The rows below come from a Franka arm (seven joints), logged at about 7 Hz.
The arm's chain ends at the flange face. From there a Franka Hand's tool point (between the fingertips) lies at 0.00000 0.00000 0.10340 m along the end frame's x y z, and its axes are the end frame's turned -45 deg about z.
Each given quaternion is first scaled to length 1.
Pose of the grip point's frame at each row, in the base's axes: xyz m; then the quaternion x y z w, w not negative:
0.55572, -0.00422, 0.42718, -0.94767, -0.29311, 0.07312, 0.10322
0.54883, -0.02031, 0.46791, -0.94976, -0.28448, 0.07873, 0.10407
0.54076, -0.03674, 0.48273, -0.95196, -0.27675, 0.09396, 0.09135
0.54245, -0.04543, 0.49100, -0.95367, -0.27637, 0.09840, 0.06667
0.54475, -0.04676, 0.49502, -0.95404, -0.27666, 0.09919, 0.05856
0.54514, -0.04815, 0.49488, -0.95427, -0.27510, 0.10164, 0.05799
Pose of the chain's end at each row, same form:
0.57631, -0.02002, 0.52727, -0.98770, 0.09186, 0.10706, 0.06738
0.57042, -0.03612, 0.56779, -0.98633, 0.10063, 0.11256, 0.06602
0.56449, -0.04935, 0.58258, -0.98541, 0.10862, 0.12177, 0.04844
0.56567, -0.05295, 0.59148, -0.98684, 0.10962, 0.11642, 0.02394
0.56767, -0.05264, 0.59568, -0.98729, 0.10949, 0.11405, 0.01614
0.56850, -0.05381, 0.59545, -0.98690, 0.11102, 0.11609, 0.01468

